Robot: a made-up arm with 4 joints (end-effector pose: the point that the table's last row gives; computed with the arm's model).
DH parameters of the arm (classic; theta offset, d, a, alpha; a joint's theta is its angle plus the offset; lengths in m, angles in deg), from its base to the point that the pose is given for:
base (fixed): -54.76 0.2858 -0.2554 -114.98
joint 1: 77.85 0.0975 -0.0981 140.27
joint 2: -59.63 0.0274 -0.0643 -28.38
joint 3: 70.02 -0.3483 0.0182 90
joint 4: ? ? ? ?
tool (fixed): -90 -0.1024 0 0
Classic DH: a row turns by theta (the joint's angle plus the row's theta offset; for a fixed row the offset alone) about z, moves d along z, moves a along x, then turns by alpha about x.
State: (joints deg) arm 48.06 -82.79 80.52 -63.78
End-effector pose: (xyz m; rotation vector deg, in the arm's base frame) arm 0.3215 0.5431 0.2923 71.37 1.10 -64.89
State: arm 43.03 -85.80 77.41 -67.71
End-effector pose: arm 0.3108 0.5531 0.2914 73.25 1.61 -65.06
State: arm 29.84 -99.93 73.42 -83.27
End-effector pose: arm 0.2807 0.5638 0.2663 79.06 0.25 -69.90
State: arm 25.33 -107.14 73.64 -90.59
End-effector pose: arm 0.2682 0.5602 0.2501 81.25 -1.80 -73.15
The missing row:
joint 4: -90 0.0674 0.0927 90
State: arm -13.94 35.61 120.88 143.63
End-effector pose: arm -0.0482 0.5177 0.2769 -21.43 -81.87 -137.13
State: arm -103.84 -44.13 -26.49 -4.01
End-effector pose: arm -0.0794 0.4431 -0.2011 -61.17 -8.25 -10.36
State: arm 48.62 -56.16 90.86 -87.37
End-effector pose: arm 0.2895 0.5238 0.4105 91.49 -42.36 -38.00
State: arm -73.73 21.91 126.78 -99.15
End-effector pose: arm -0.1209 0.4694 -0.1466 -8.14 15.08 -162.55
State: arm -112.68 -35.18 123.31 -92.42
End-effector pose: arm 0.0159 0.3879 -0.1975 -14.42 -21.39 159.15
